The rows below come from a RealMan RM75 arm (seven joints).
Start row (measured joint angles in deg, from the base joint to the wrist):
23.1, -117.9, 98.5, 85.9, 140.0, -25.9, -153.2
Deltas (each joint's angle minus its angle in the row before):
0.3, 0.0, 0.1, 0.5, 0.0, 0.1, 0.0
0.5, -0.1, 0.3, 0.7, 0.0, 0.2, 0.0
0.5, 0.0, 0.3, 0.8, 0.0, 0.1, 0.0
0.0, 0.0, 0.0, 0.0, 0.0, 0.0, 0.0
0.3, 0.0, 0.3, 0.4, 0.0, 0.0, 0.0
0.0, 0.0, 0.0, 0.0, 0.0, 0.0, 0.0
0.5, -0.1, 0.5, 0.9, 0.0, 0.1, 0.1
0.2, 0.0, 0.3, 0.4, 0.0, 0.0, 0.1
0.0, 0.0, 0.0, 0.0, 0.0, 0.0, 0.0
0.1, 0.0, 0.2, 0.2, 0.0, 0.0, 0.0
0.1, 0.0, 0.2, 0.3, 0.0, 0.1, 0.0
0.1, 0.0, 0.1, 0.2, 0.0, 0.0, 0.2
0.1, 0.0, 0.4, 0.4, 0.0, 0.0, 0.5
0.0, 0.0, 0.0, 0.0, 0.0, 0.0, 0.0
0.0, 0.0, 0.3, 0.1, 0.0, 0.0, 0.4
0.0, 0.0, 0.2, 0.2, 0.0, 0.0, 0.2
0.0, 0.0, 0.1, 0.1, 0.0, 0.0, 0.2
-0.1, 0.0, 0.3, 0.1, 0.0, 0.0, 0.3
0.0, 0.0, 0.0, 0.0, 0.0, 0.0, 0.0
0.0, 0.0, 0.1, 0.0, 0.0, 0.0, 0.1
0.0, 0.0, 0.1, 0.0, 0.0, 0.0, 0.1
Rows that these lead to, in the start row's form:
23.4, -117.9, 98.6, 86.4, 140.0, -25.8, -153.2
23.9, -118.0, 98.9, 87.1, 140.0, -25.6, -153.2
24.4, -118.0, 99.2, 87.9, 140.0, -25.5, -153.2
24.4, -118.0, 99.2, 87.9, 140.0, -25.5, -153.2
24.7, -118.0, 99.5, 88.3, 140.0, -25.5, -153.2
24.7, -118.0, 99.5, 88.3, 140.0, -25.5, -153.2
25.2, -118.1, 100.0, 89.2, 140.0, -25.4, -153.1
25.4, -118.1, 100.3, 89.6, 140.0, -25.4, -153.0
25.4, -118.1, 100.3, 89.6, 140.0, -25.4, -153.0
25.5, -118.1, 100.5, 89.8, 140.0, -25.4, -153.0
25.6, -118.1, 100.7, 90.1, 140.0, -25.3, -153.0
25.7, -118.1, 100.8, 90.3, 140.0, -25.3, -152.8
25.8, -118.1, 101.2, 90.7, 140.0, -25.3, -152.3
25.8, -118.1, 101.2, 90.7, 140.0, -25.3, -152.3
25.8, -118.1, 101.5, 90.8, 140.0, -25.3, -151.9
25.8, -118.1, 101.7, 91.0, 140.0, -25.3, -151.7
25.8, -118.1, 101.8, 91.1, 140.0, -25.3, -151.5
25.7, -118.1, 102.1, 91.2, 140.0, -25.3, -151.2
25.7, -118.1, 102.1, 91.2, 140.0, -25.3, -151.2
25.7, -118.1, 102.2, 91.2, 140.0, -25.3, -151.1
25.7, -118.1, 102.3, 91.2, 140.0, -25.3, -151.0

